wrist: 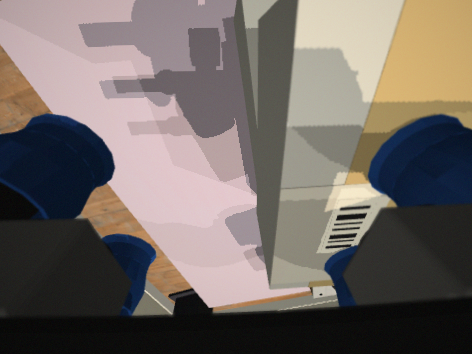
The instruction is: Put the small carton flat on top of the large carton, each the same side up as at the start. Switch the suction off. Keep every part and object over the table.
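The small carton fills the right of the wrist view, close to the cups. It has a pale grey-white top, a tan band along its right part, a barcode label near its lower end and a dark grey side facing left. My suction gripper shows as four blue cups, two at the left and two at the right. The right cups overlap the carton in the view, and the gripper is shut on the small carton. The cups' contact faces are hidden. I cannot make out the large carton in this view.
A pink table top lies below at the left, with dark shadows of the arm across it. Its left edge runs diagonally, with wooden floor beyond. A black object shows near the table's lower edge.
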